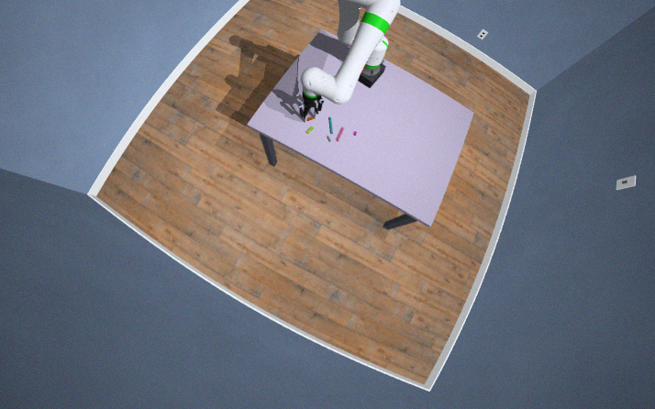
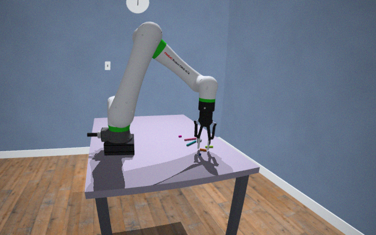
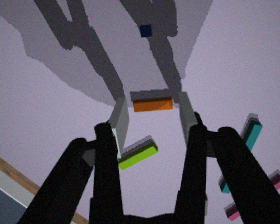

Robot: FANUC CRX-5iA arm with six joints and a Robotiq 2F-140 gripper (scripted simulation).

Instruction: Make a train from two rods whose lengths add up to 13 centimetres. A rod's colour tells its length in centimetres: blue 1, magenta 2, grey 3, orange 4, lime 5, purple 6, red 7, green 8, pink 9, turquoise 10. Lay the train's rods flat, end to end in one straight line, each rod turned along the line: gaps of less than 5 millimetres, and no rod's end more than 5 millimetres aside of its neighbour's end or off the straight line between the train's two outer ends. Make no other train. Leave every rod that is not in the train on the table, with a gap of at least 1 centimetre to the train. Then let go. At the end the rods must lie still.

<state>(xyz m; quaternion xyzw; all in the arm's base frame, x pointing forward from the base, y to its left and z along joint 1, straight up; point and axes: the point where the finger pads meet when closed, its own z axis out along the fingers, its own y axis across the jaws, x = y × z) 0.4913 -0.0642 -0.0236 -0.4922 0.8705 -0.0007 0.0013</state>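
The orange rod is 4 cm below my hand. Also, from my hand: lime rod (5 cm ahead, 4 cm to the left, 4 cm below); then turquoise rod (12 cm to the left, 4 cm below, 4 cm behind); then small blue rod (6 cm to the right, 4 cm below, 4 cm behind).
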